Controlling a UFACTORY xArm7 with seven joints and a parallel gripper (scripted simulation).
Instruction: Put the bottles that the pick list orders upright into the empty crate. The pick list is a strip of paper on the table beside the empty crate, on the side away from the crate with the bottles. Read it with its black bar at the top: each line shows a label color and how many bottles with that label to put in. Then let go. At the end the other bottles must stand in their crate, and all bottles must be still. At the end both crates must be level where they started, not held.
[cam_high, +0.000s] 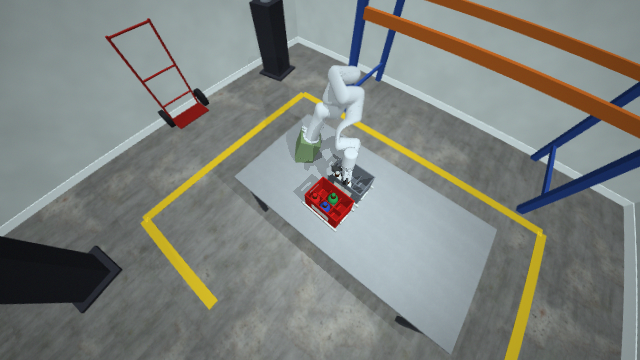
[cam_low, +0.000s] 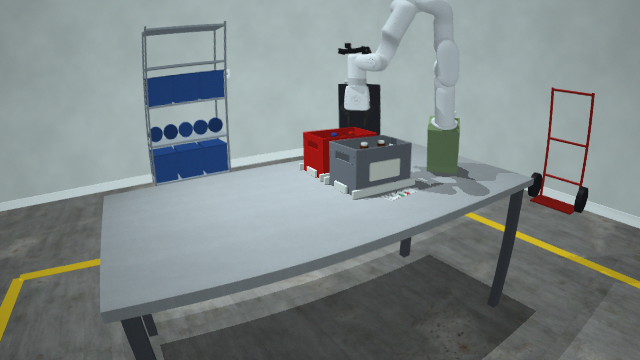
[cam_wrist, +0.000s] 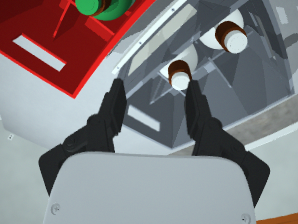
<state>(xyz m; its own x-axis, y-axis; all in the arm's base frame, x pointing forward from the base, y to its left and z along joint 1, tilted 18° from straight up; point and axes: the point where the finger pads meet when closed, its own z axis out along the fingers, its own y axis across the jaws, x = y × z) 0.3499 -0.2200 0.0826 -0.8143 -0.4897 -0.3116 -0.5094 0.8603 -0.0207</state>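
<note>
Right now my hand is 150 mm above the green-labelled bottle, 100 mm to the left of it and 20 mm past it. The rest, counted from my hand: red crate 160 mm below, 140 mm to the right, 30 mm behind; then grey crate 160 mm below, 90 mm to the left, 20 mm ahead; then white-label bottle 150 mm below, 70 mm to the left, 70 mm behind.
</note>
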